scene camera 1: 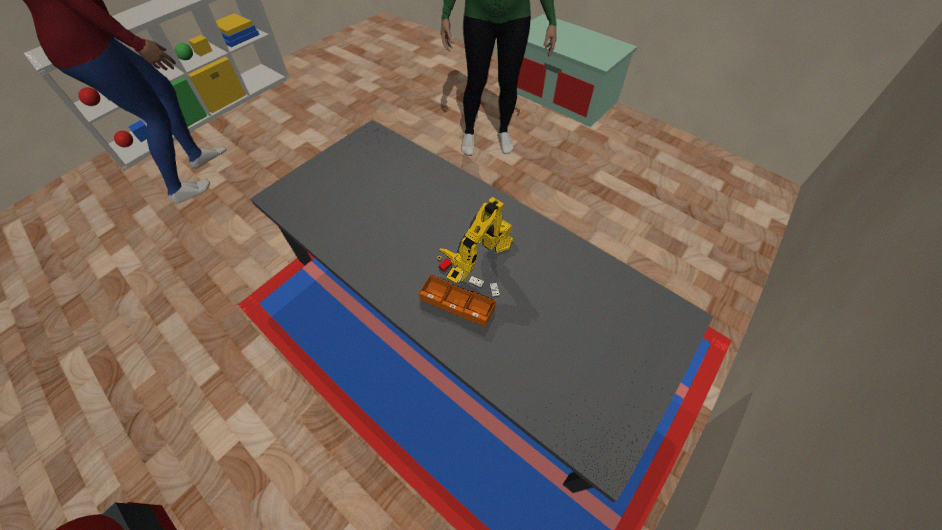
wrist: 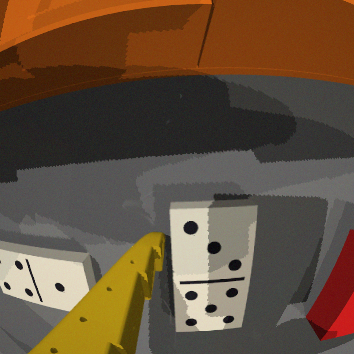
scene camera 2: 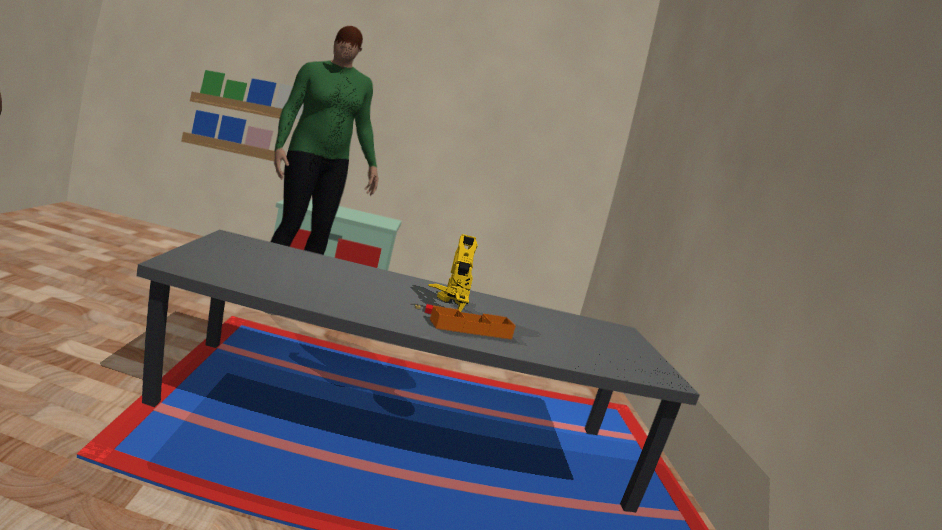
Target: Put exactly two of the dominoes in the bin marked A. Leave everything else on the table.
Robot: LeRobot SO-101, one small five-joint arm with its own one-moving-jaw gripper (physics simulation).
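Frame: origin at the arm's base, x down, y right, z back, level; metres.
Where they show: hand, its tool point: (scene camera 1: 461,279) (wrist: 163,246); arm's base, origin of its link: (scene camera 1: 494,244) (scene camera 2: 452,301).
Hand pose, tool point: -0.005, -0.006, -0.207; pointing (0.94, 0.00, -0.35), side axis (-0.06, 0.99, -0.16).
Note:
Things, the pixels of their top centre, and the offset from my tool point, as dx, dy, dz. Level surfaces: height alone.
- white domino, centre of its top: (wrist: 212,281) -0.002, +0.017, +0.009
- second domino, centre of its top: (wrist: 33,281) (scene camera 1: 476,281) -0.002, -0.047, +0.029
- third domino, centre of its top: (scene camera 1: 494,289) -0.002, -0.118, +0.045
- orange three-compartment bin, centre of its top: (scene camera 2: 474,315) (scene camera 1: 456,297) -0.041, -0.051, -0.082
- red block, centre of its top: (scene camera 2: 430,306) (scene camera 1: 445,263) -0.013, +0.086, +0.012
- small yellowish piece, centre of its top: (scene camera 2: 417,305) (scene camera 1: 439,257) -0.004, +0.125, +0.021
- dark grey table, height of its surface: dx +0.005
My gripper (scene camera 1: 448,265) (scene camera 2: 446,296) is fully open and empty, low over the table behind the bins. In the wrist view one notched yellow jaw shows. Its tip is close beside the left long side of a white domino (wrist: 215,265), which lies flat and upright in that view; the arm hides it in scene camera 1. A second domino (scene camera 1: 476,281) (wrist: 45,277) lies flat to that jaw's other side. A third domino (scene camera 1: 494,289) lies farther off. The orange three-compartment bin (scene camera 1: 463,311) (scene camera 2: 471,323) (wrist: 275,45) carries white labels, too small to read, so I cannot tell which is A.
A red block (scene camera 1: 445,264) (scene camera 2: 428,308) (wrist: 337,300) lies on the side away from the second and third dominoes. A small yellowish piece (scene camera 1: 439,257) (scene camera 2: 417,306) lies beyond it. The bin's wall runs across the top of the wrist view. All stand on the dark grey table (scene camera 1: 579,329) (scene camera 2: 296,283).

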